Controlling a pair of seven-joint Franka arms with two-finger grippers.
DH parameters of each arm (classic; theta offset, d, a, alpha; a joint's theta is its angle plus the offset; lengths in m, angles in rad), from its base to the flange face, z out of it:
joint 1: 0 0.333 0 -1.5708
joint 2: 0 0 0 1.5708
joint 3: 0 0.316 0.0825 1.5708
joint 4: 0 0 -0.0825 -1.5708
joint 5: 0 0.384 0 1.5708
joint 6: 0 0 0.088 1.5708
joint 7: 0 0.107 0 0
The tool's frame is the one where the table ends.
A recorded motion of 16 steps. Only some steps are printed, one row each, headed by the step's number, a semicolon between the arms.
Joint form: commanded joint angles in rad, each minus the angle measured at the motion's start. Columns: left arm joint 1, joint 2, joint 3, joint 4, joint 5, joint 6, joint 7; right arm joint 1, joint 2, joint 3, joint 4, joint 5, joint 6, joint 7.
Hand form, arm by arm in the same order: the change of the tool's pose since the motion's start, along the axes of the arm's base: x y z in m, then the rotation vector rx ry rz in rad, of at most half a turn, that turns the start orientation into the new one. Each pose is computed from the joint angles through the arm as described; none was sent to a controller.
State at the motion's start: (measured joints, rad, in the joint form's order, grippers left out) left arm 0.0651 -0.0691 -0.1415 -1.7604 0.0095 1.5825 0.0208; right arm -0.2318 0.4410 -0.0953 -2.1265 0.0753 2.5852 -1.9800
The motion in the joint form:
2: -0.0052 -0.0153 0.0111 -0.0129 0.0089 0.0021 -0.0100; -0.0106 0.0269 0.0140 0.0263 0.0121 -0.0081 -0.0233
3: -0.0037 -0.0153 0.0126 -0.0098 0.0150 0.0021 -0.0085; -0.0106 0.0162 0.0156 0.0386 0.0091 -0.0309 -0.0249
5: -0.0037 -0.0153 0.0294 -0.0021 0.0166 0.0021 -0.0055; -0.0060 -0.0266 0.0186 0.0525 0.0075 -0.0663 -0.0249
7: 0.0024 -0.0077 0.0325 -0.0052 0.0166 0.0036 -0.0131; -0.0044 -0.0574 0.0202 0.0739 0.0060 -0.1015 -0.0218
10: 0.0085 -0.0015 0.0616 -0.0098 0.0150 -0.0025 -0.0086; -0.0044 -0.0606 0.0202 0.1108 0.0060 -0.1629 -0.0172
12: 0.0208 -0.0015 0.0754 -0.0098 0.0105 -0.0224 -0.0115; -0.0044 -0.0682 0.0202 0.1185 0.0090 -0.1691 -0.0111
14: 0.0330 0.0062 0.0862 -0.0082 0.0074 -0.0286 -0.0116; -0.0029 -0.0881 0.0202 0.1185 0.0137 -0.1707 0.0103
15: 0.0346 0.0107 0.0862 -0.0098 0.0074 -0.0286 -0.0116; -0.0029 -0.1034 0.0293 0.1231 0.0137 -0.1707 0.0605
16: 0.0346 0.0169 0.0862 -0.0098 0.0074 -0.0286 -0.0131; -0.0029 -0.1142 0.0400 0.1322 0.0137 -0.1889 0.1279
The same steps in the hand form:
2: -0.0042 0.0041 0.0022 0.0108 -0.0055 0.0148; 0.0059 0.0001 -0.0069 0.0129 0.0048 0.0162
3: -0.0038 0.0063 0.0037 0.0163 -0.0090 0.0156; 0.0098 0.0003 0.0018 0.0142 0.0043 0.0224
5: -0.0027 0.0155 0.0074 0.0157 -0.0166 0.0291; 0.0175 0.0034 0.0290 0.0129 -0.0175 0.0322
7: -0.0007 0.0205 0.0021 0.0161 -0.0076 0.0458; 0.0247 0.0039 0.0526 0.0116 -0.0348 0.0349
10: 0.0001 0.0395 -0.0037 0.0122 0.0096 0.0768; 0.0310 0.0030 0.0639 0.0222 -0.0159 0.0326
12: -0.0024 0.0529 -0.0051 0.0076 0.0297 0.1067; 0.0333 0.0024 0.0711 0.0223 -0.0255 0.0249
14: -0.0016 0.0650 -0.0088 0.0033 0.0422 0.1302; 0.0345 0.0031 0.0831 0.0220 -0.0444 0.0019
15: -0.0008 0.0659 -0.0119 0.0032 0.0483 0.1318; 0.0381 0.0077 0.0942 0.0228 -0.0641 -0.0393
16: 0.0006 0.0661 -0.0152 0.0032 0.0544 0.1332; 0.0412 0.0137 0.1029 0.0313 -0.0664 -0.0956

